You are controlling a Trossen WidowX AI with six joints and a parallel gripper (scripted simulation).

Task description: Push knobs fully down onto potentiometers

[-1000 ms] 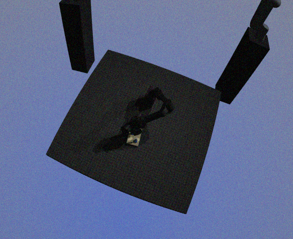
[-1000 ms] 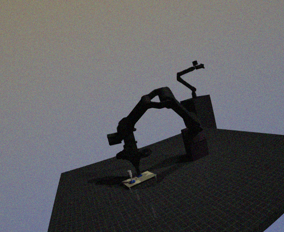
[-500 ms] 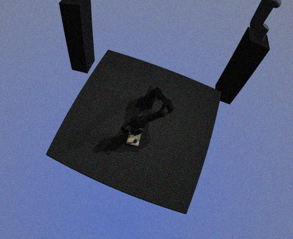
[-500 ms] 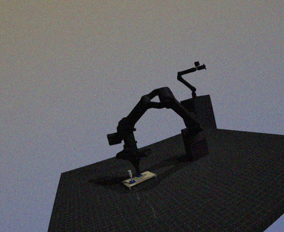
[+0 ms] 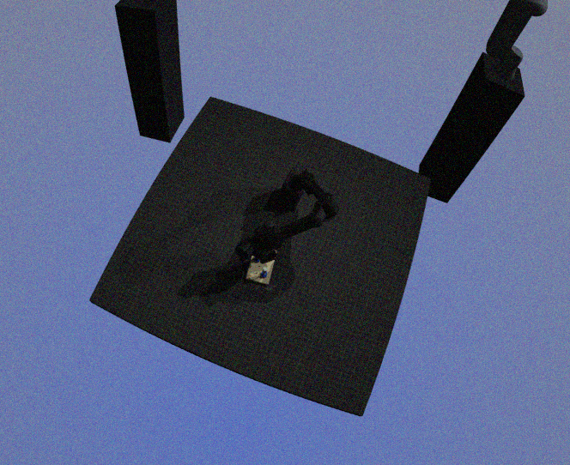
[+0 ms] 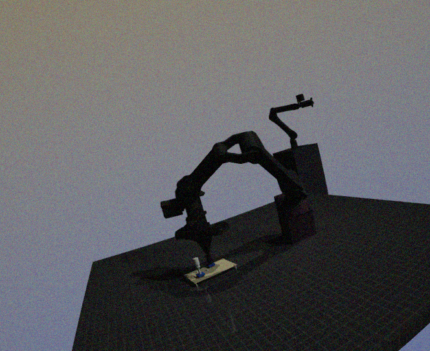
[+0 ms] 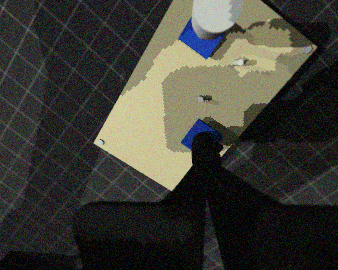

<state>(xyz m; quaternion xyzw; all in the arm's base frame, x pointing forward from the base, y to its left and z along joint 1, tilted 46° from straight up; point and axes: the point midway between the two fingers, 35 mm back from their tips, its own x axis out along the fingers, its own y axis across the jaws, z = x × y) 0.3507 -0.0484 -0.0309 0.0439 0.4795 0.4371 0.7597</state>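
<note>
Right now my gripper tip is 2 cm above the dark knob. Also, from my gripper tip: potentiometer 6 cm ahead, 5 cm to the left, 2 cm below.
</note>
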